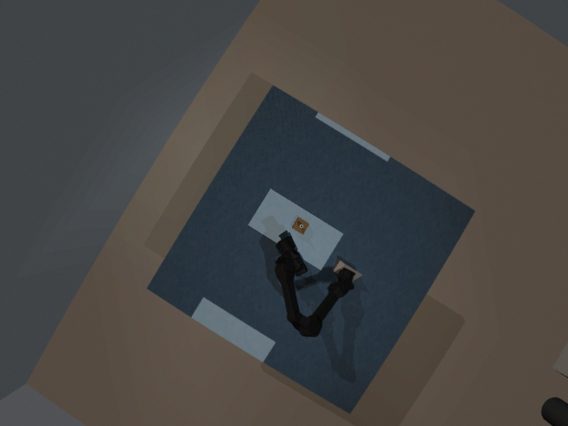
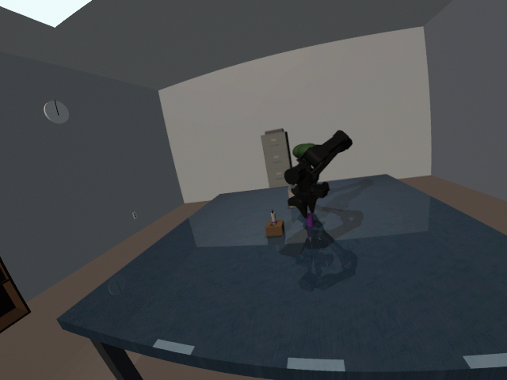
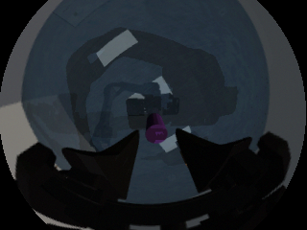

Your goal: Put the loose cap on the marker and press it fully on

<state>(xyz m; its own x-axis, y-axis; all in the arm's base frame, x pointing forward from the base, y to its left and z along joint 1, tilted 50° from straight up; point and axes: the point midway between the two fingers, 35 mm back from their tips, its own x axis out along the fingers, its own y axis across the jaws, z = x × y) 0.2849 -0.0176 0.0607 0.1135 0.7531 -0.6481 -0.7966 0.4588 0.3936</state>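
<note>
Right now my gripper tip is 2 cm above the purple cap. From my gripper tip the other things lie so: brown holder block 14 cm to the right, 3 cm below, 3 cm ahead.
</note>
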